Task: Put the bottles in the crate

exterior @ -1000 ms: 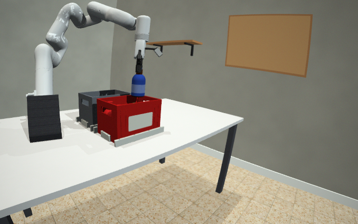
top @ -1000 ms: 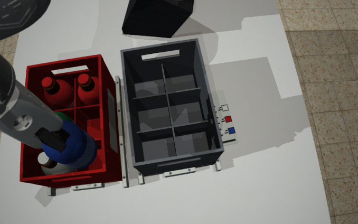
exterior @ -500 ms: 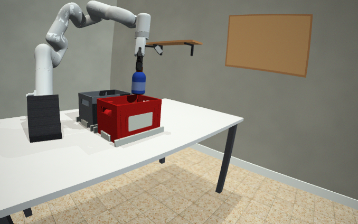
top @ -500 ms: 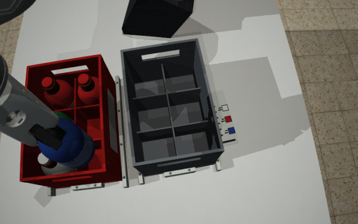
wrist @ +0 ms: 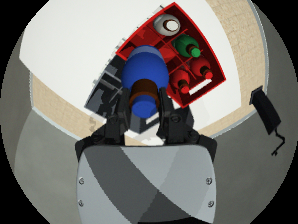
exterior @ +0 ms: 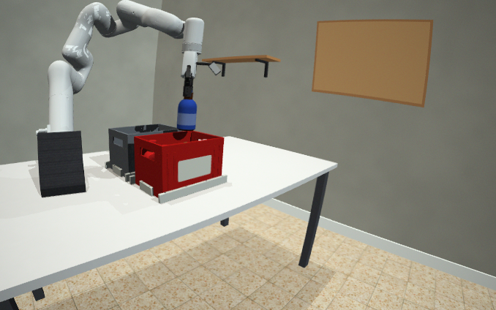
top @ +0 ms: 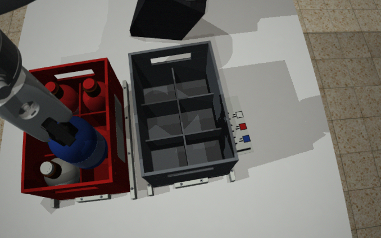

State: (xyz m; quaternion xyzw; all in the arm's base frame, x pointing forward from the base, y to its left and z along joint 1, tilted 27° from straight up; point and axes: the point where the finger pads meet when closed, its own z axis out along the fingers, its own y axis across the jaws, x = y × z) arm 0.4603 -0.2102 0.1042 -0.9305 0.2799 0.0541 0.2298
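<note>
Right now my hand is 70 mm above the blue bottle. The rest, counted from my hand: white-label bottle 250 mm below, 100 mm to the right, 40 mm ahead; then red-label bottle 250 mm below, 140 mm behind, 130 mm to the right; then green bottle 250 mm below, 120 mm to the right, 50 mm behind.
</note>
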